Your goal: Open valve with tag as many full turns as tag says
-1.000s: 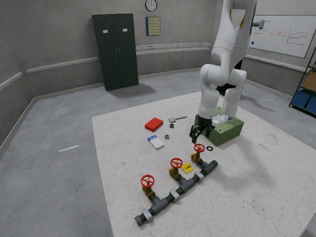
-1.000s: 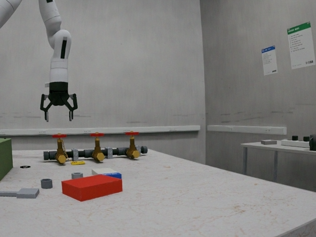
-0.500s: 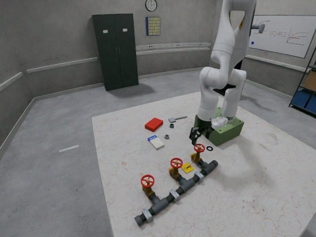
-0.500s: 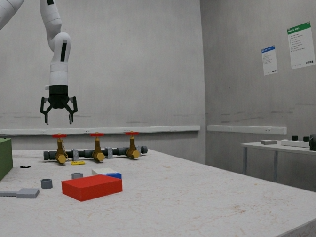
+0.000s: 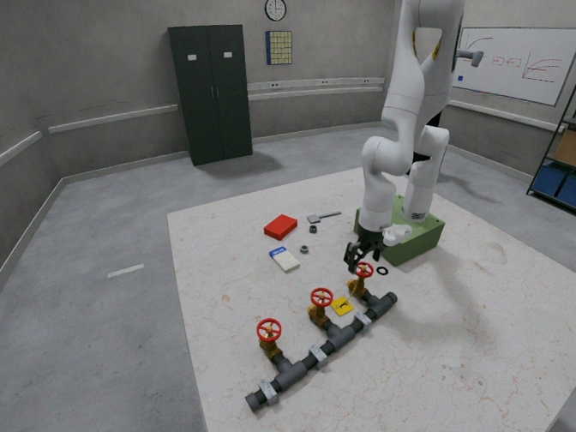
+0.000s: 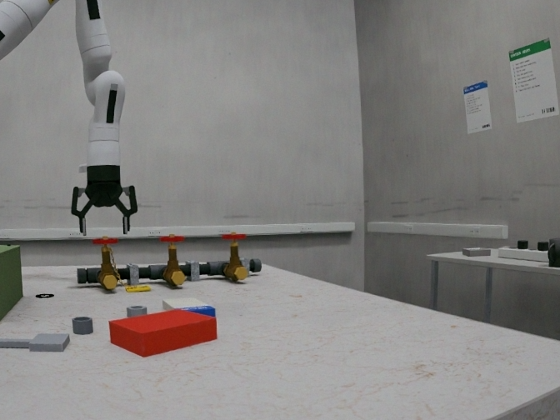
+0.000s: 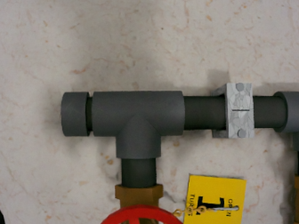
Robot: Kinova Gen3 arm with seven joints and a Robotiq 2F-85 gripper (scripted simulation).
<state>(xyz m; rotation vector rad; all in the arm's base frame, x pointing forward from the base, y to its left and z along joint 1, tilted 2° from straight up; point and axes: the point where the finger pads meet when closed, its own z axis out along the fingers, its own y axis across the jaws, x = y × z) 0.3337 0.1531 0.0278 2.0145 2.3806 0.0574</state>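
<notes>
Right now the yellow tag is 12 cm below my hand, 8 cm ahead of it and 2 cm to the left of it. Also, from my hand: red block 40 cm to the right, 11 cm below, 10 cm ahead; then white-and-blue box 23 cm to the right, 15 cm ahead, 12 cm below; then grey flat tool 42 cm to the right, 12 cm below, 9 cm behind.
</notes>
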